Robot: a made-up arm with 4 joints.
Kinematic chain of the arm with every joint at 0, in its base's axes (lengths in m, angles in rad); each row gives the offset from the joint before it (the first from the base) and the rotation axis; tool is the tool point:
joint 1: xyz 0 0 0.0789 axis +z
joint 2: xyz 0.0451 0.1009 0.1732 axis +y
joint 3: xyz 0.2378 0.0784 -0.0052 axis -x
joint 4: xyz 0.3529 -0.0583 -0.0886 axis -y
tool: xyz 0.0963 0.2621 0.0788
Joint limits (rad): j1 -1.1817..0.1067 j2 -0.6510..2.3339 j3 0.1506..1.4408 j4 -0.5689..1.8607
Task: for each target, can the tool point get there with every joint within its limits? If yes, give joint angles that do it. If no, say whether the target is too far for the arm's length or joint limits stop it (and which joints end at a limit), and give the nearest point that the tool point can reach.
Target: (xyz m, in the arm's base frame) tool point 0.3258 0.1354 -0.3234
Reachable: yes | joints -0.6545 1.0577 1.0734 1.0874
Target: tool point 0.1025 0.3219 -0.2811
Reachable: yes | joints -0.9021 1.6615 1.2050 1.1995
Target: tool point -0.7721 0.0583 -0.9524
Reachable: no: too far | nearest point -0.3858 0.1190 -0.3692 | short by 0.702 m
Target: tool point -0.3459 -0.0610 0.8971
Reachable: no: joint limits stop it (at a limit: joint 1, joint 2, joint 3, joint 4) | nearest point -0.4609 0.1387 0.0446 | short by 0.883 m
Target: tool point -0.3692 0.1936 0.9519
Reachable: no: joint limits stop it (at a limit: joint 2, joint 3, joint 4) | nearest point -0.4263 0.2235 0.0446 | short by 0.910 m
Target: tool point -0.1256 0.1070 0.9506
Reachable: no: joint limits stop it (at a limit: joint 1, joint 2, joint 3) | nearest point 0.4399 0.4341 0.5745 | short by 0.754 m
